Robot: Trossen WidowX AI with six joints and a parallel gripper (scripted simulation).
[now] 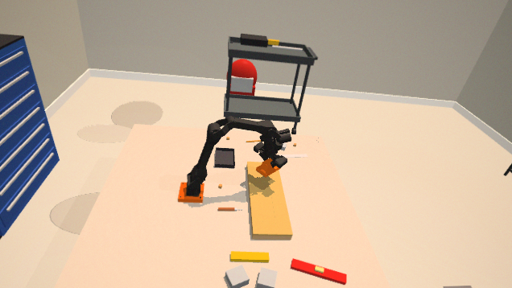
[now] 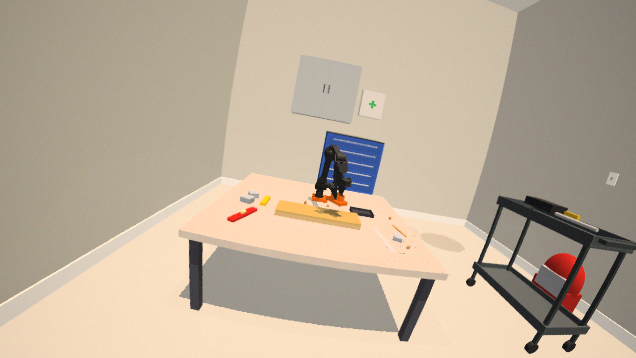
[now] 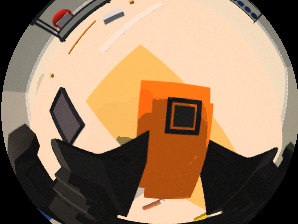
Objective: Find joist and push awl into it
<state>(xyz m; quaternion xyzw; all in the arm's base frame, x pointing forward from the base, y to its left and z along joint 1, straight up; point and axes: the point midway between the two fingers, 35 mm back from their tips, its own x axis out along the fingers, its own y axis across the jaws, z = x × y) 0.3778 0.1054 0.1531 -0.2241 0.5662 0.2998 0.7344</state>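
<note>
Right now the dark tray is 24 cm behind my gripper tip, 21 cm to the left of it and 13 cm below it. The rest, counted from my gripper tip: white ruler 14 cm ahead, 29 cm to the left, 14 cm below; awl 18 cm behind, 19 cm to the right, 14 cm below; stud finder 2 cm above.
</note>
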